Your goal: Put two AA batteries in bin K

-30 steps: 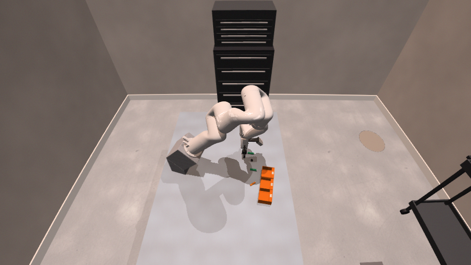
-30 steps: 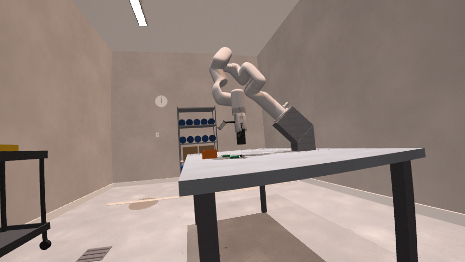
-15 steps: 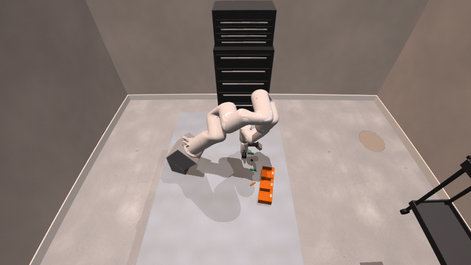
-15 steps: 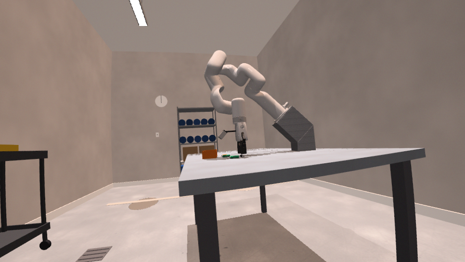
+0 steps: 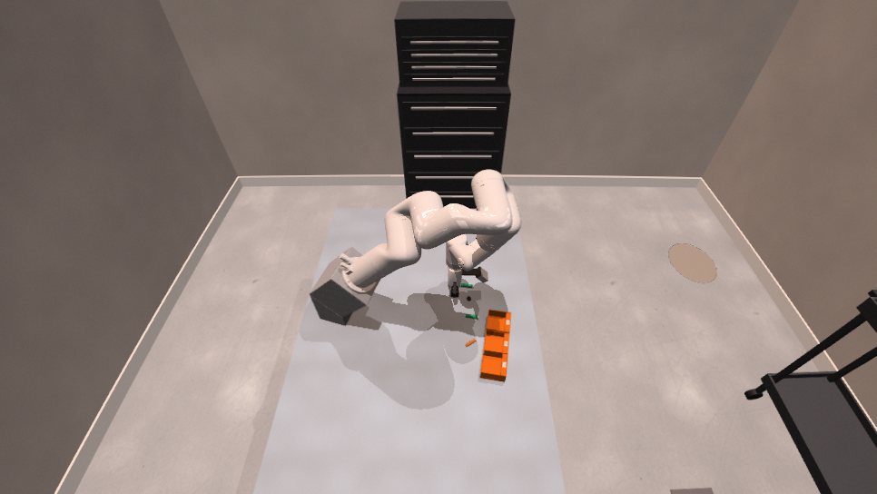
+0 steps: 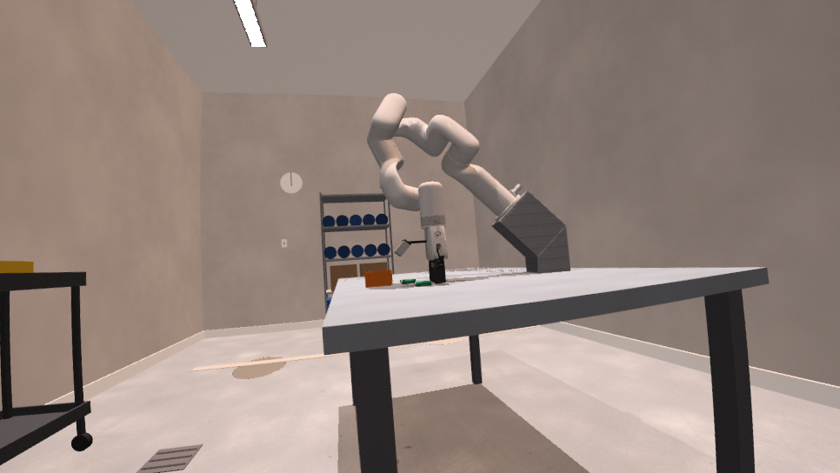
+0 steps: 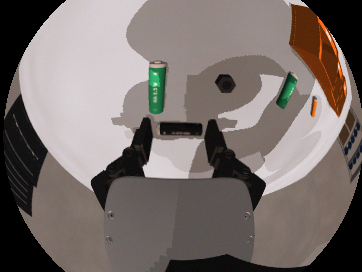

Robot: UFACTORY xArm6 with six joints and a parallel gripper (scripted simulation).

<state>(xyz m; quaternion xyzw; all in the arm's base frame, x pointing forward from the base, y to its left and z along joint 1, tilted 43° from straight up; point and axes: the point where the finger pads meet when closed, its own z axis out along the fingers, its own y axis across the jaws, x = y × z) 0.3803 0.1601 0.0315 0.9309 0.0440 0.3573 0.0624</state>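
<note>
The dark AA battery lies 1 cm below my hand. Also, from my hand: orange bin row 17 cm ahead, 23 cm to the right; small orange piece 8 cm ahead, 23 cm to the right, 2 cm below.
</note>
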